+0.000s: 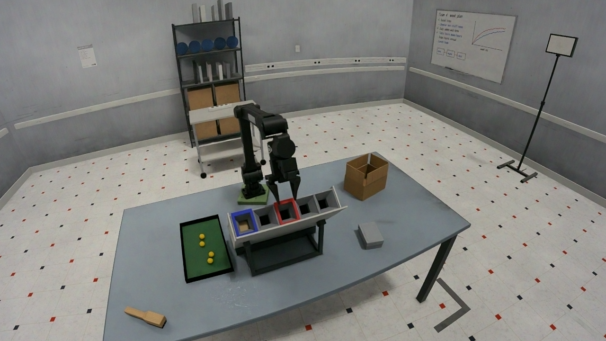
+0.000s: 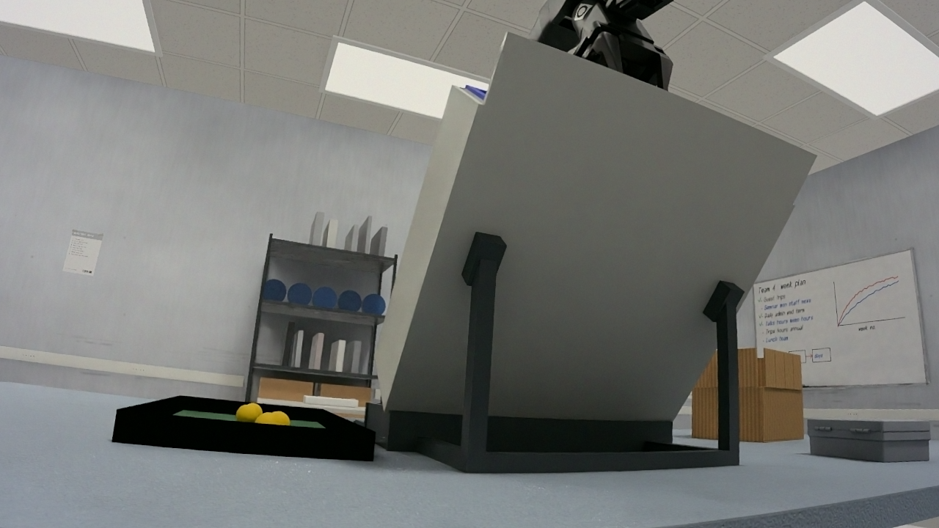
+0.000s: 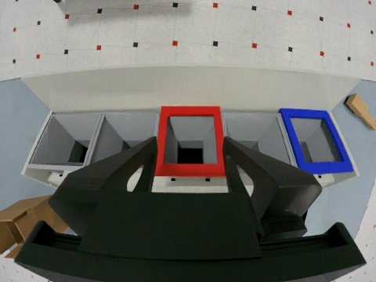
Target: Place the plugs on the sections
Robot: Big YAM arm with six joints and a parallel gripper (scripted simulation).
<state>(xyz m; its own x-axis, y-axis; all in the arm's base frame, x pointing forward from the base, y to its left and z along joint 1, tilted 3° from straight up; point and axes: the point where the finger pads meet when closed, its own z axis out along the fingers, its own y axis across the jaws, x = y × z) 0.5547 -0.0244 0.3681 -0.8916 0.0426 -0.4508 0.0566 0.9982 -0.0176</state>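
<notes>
My gripper is now 50 mm above the red band. The rest, counted from my hand: grey case 10 mm ahead, 400 mm to the left, 350 mm below; blue band 10 mm behind, 150 mm to the right, 50 mm below; cover 150 mm behind, 10 mm to the left, 160 mm below.
</notes>
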